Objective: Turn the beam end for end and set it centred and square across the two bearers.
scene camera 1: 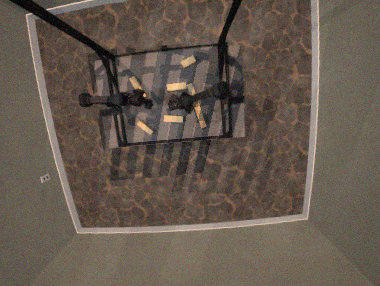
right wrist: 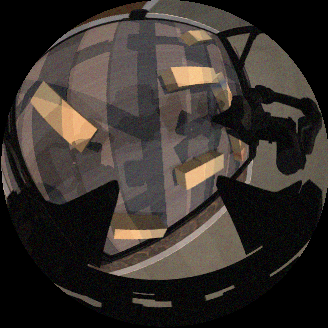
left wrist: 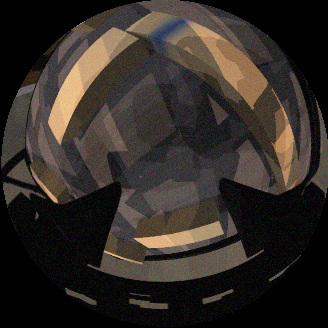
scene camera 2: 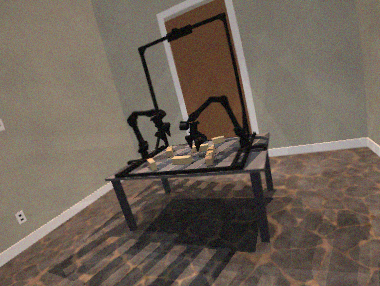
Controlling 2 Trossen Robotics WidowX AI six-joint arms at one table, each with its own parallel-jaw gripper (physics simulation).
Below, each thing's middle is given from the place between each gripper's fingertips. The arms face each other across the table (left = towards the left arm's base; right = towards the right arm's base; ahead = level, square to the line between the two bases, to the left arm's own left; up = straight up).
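Scene:
Long beam [left wrist: 224,67]: 15 cm below my right hand, 5 cm ahead of it, 35 cm to the left of it.
My left gripper: 3 cm above the long beam, 13 cm to the right of it, 2 cm short of it.

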